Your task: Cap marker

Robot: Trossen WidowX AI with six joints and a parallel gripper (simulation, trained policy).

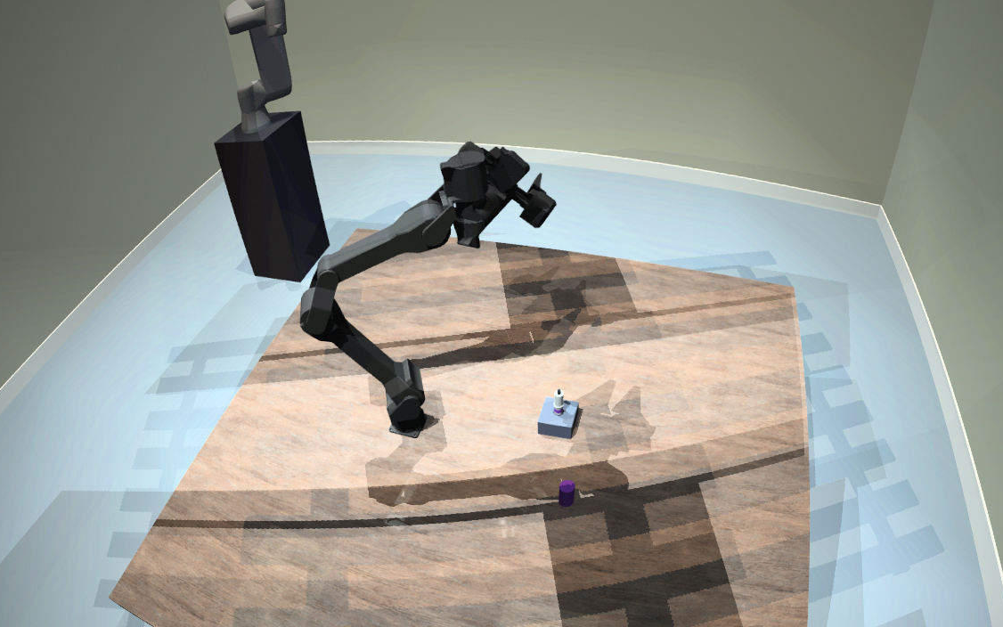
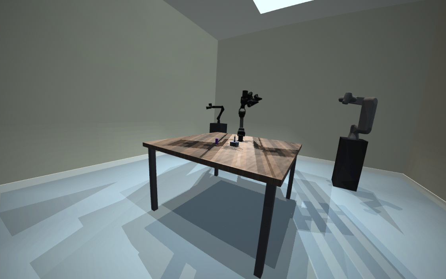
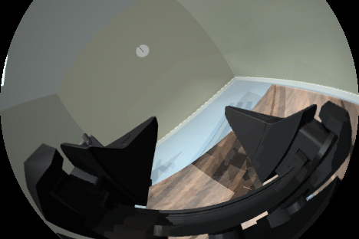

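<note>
Right now my gripper tip is 16 cm short of the purple cap, 37 cm to the left of it and 44 cm above it. Also, from my gripper tip: grey holder block (10 cm ahead, 19 cm to the right, 45 cm below).
</note>
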